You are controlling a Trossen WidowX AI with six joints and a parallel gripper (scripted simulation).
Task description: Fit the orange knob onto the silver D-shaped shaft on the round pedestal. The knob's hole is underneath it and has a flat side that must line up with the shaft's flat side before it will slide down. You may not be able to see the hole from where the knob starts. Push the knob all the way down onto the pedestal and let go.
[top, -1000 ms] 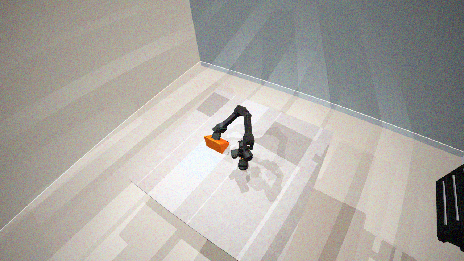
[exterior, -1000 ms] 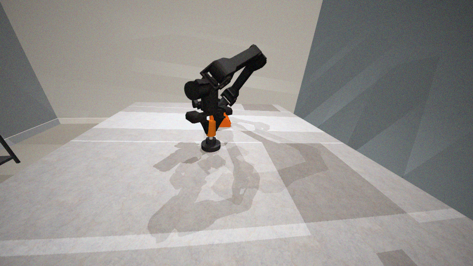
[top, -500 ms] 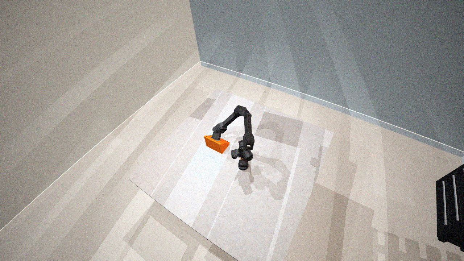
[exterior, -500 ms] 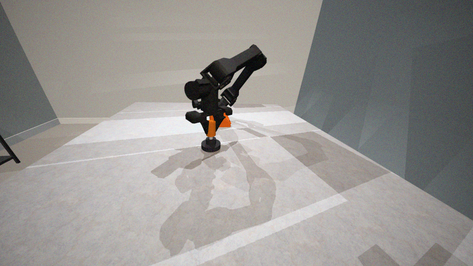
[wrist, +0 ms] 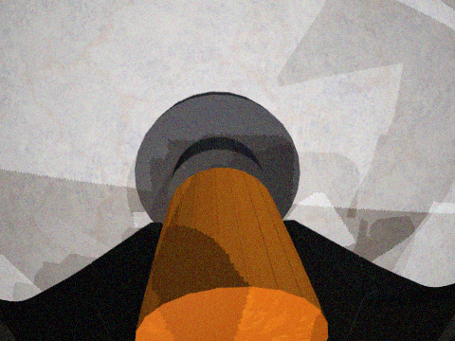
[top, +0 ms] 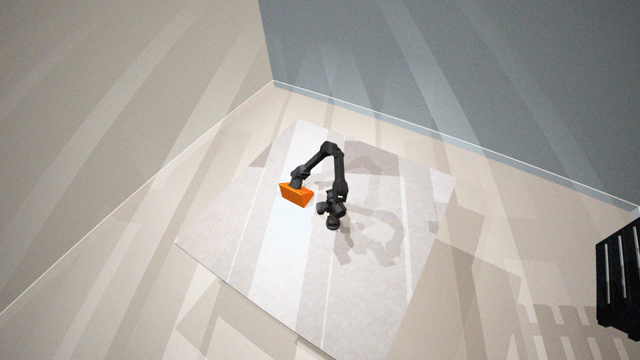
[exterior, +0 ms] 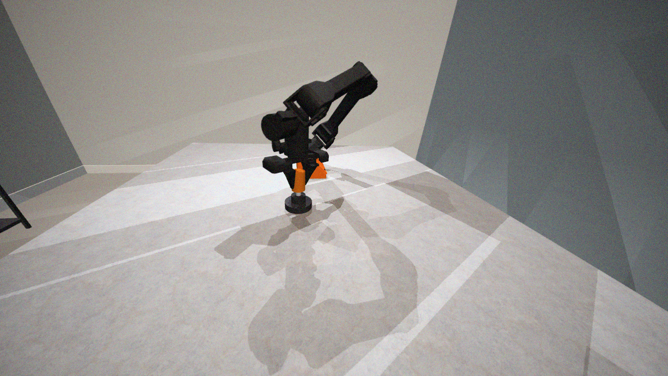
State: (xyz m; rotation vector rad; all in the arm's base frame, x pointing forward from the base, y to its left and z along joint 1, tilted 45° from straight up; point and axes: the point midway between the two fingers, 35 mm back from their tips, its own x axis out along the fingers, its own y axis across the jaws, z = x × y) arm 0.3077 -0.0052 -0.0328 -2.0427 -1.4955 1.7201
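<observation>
Now: gripper tip 30 mm below the orange knob. Round my gripper tip: round dark pedestal (40 mm below).
</observation>
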